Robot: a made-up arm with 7 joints. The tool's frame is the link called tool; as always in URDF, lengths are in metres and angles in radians. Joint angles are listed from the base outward.
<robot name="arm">
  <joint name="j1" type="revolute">
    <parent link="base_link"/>
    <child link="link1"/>
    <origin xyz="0 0 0.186" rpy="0 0 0"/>
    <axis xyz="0 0 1"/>
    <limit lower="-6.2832" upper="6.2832"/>
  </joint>
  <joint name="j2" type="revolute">
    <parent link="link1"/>
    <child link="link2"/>
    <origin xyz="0 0 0" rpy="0 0 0"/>
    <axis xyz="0 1 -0.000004"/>
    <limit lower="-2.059" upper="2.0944"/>
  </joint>
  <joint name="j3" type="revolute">
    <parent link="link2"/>
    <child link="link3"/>
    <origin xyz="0 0 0.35" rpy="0 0 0"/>
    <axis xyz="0 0 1"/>
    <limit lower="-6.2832" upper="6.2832"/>
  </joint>
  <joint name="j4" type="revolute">
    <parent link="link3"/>
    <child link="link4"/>
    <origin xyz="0.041 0 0" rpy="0 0 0"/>
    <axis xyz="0 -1 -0.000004"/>
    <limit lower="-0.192" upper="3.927"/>
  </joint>
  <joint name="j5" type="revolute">
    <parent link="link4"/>
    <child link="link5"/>
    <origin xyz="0.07 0 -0.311" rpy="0 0 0"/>
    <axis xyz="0 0.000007 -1"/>
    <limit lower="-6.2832" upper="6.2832"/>
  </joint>
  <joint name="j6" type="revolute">
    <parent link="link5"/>
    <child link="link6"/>
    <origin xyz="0 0 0" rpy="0 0 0"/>
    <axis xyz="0 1 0.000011"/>
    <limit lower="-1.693" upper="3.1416"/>
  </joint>
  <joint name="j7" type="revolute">
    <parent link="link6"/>
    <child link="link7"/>
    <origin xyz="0.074 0 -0.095" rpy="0 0 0"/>
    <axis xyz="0 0.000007 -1"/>
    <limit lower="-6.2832" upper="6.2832"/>
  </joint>
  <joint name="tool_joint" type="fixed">
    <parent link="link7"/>
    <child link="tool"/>
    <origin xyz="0 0 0" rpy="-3.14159 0 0"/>
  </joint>
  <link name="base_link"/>
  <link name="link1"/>
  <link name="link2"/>
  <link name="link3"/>
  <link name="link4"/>
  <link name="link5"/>
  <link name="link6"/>
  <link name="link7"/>
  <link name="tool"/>
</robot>
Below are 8 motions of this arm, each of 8 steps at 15 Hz.
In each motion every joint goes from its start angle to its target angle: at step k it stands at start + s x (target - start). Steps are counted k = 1, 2, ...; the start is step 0. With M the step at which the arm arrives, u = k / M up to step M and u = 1 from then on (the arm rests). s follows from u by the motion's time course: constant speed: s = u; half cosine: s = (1 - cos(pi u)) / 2; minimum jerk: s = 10 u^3 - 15 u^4 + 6 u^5.
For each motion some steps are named. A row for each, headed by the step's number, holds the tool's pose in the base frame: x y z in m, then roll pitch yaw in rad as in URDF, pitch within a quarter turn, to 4 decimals.
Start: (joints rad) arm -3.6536 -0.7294 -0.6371 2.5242 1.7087 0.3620 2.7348
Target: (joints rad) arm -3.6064 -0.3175 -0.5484 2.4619 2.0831 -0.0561 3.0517
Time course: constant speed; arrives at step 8
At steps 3, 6, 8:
3: 0.3019 0.0444 0.8843 0.0901 -0.1171 -2.5754
6: 0.1922 0.1191 0.8989 0.2297 -0.2434 -2.3174
8: 0.1151 0.1652 0.8944 0.3197 -0.3666 -2.1728

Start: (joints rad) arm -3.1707 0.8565 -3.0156 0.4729 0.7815 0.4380 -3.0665
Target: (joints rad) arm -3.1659 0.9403 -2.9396 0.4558 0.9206 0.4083 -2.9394
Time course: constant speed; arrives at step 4
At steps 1, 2, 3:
1: 0.1947 0.0200 0.4322 2.2150 0.5363 2.2965
2: 0.1891 0.0248 0.4340 2.1732 0.5105 2.2599
3: 0.1835 0.0295 0.4356 2.1335 0.4829 2.2259

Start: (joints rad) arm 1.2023 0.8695 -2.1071 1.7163 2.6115 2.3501 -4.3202
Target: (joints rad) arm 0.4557 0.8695 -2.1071 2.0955 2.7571 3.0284 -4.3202
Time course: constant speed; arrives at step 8
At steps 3, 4, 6, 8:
3: 0.4308 0.1705 0.6293 -2.9658 1.1506 -1.1579
4: 0.4361 0.1476 0.6266 -3.0423 1.0896 -1.2100
6: 0.4423 0.0980 0.6190 3.0898 0.9683 -1.3084
8: 0.4415 0.0438 0.6095 2.9387 0.8497 -1.3998

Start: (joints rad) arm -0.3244 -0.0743 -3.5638 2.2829 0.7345 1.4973 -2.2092
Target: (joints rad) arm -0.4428 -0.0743 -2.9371 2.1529 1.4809 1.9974 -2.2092
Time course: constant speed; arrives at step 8
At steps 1, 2, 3, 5, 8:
1: -0.3435 0.1711 0.7616 2.1696 -0.1131 -1.2701
2: -0.3551 0.1427 0.7560 2.1542 -0.1924 -1.1126
3: -0.3629 0.1133 0.7519 2.1285 -0.2647 -0.9491
5: -0.3676 0.0541 0.7479 2.0469 -0.3820 -0.6016
8: -0.3495 -0.0262 0.7511 1.8656 -0.4672 -0.0355

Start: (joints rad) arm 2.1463 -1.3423 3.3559 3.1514 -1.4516 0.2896 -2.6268
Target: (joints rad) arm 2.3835 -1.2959 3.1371 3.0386 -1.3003 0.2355 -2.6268
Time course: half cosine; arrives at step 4
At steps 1, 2, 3, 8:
1: 0.4564 -0.5871 0.4051 -1.3635 0.8761 -2.6390
2: 0.5102 -0.5447 0.4014 -1.3854 0.8463 -2.5556
3: 0.5582 -0.4992 0.3972 -1.4079 0.8180 -2.4774
8: 0.5763 -0.4796 0.3954 -1.4172 0.8068 -2.4464

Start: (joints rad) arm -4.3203 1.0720 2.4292 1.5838 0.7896 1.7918 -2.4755
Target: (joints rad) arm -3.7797 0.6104 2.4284 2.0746 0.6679 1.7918 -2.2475
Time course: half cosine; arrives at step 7
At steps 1, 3, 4, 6, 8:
1: -0.2414 0.0368 0.6718 1.6558 0.0626 1.1316
3: -0.2267 -0.0312 0.7172 1.7462 0.0106 1.1897
4: -0.2030 -0.0733 0.7452 1.8068 -0.0109 1.2269
6: -0.1466 -0.1269 0.7838 1.8973 -0.0242 1.2849
8: -0.1365 -0.1333 0.7889 1.9101 -0.0243 1.2937

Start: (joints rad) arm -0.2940 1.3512 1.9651 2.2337 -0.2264 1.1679 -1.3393
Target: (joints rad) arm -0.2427 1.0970 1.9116 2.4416 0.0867 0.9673 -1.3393
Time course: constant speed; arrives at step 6
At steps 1, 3, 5, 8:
1: 0.6468 0.1531 0.4684 1.2533 -1.3172 -2.6528
3: 0.6414 0.1432 0.5181 0.9614 -1.2720 -2.4322
5: 0.6309 0.1318 0.5681 0.7382 -1.2068 -2.2765
8: 0.6237 0.1255 0.5930 0.6488 -1.1684 -2.2190

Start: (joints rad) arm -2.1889 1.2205 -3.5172 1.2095 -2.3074 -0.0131 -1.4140
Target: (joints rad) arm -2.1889 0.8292 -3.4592 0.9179 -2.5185 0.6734 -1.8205
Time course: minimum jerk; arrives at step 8
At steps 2, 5, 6, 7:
2: 0.0657 -0.0951 0.6541 -0.1551 0.8344 0.2149
5: 0.1702 0.0177 0.6137 -0.6823 0.8117 -0.6532
6: 0.1935 0.0439 0.5949 -0.7959 0.7314 -0.8512
7: 0.2043 0.0564 0.5844 -0.8406 0.6819 -0.9382

